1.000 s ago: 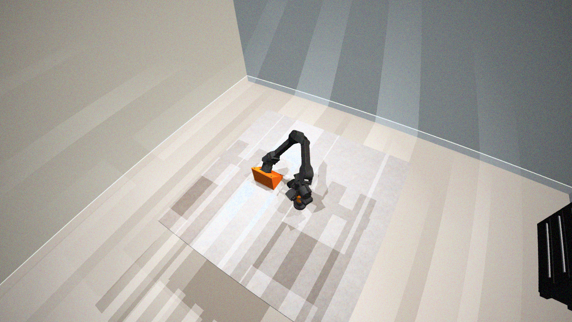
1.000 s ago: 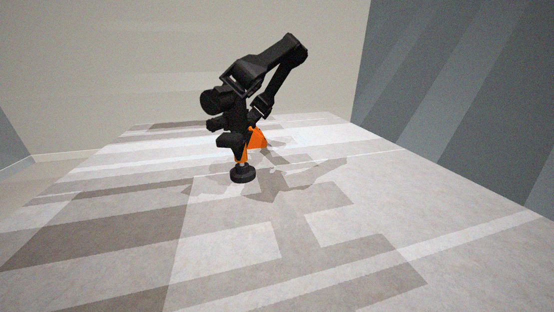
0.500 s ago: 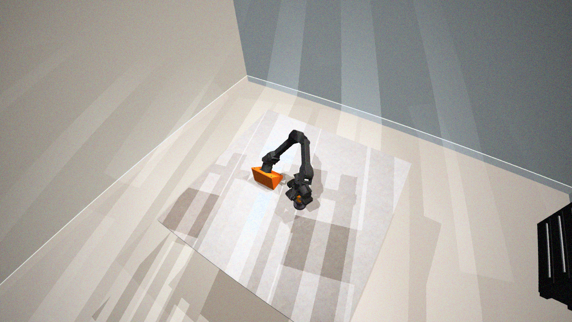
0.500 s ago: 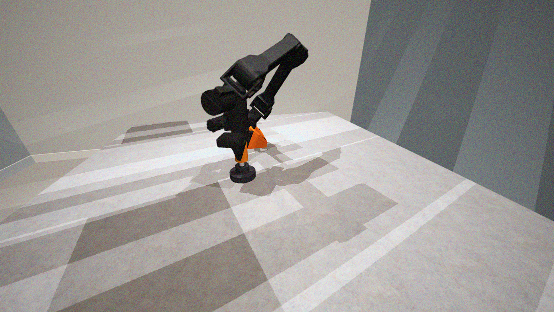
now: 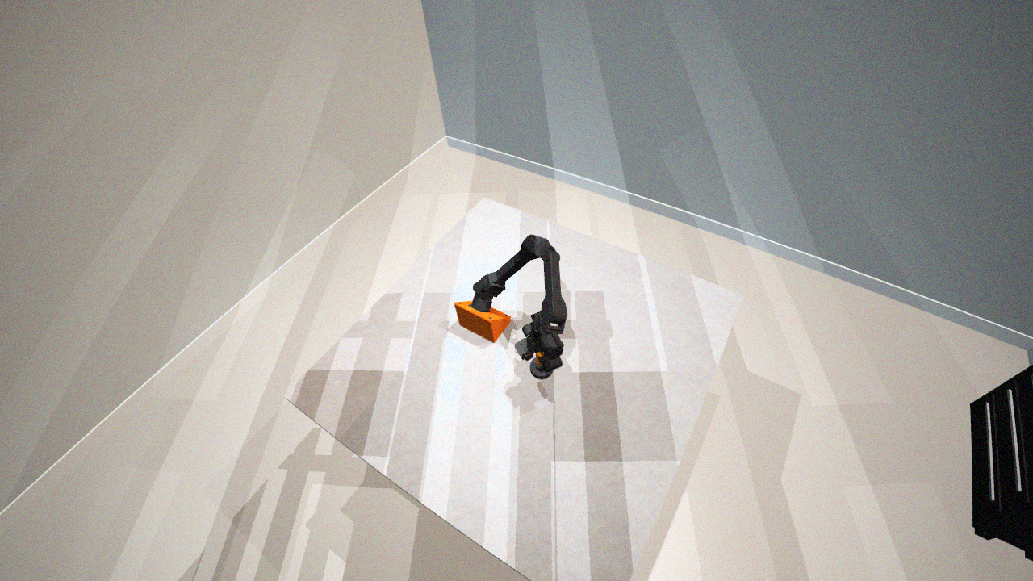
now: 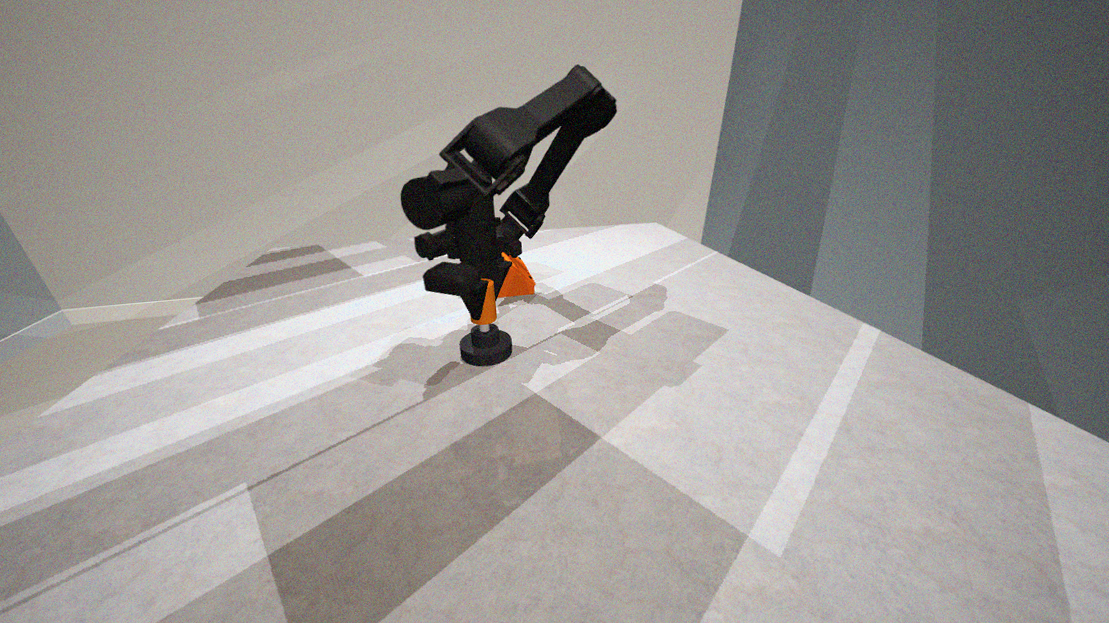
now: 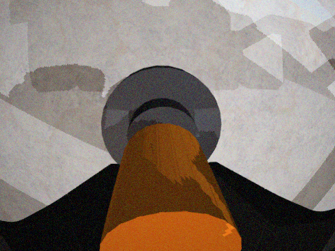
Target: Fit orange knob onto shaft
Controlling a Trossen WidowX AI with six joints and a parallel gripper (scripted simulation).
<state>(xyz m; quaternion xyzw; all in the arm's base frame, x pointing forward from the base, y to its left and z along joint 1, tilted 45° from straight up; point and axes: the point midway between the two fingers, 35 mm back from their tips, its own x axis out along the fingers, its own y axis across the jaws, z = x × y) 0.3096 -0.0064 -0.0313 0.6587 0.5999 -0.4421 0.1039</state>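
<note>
Right now my gripper tip is 30 mm below the orange knob. The rest, counted from my gripper tip: round dark pedestal 40 mm below.
</note>
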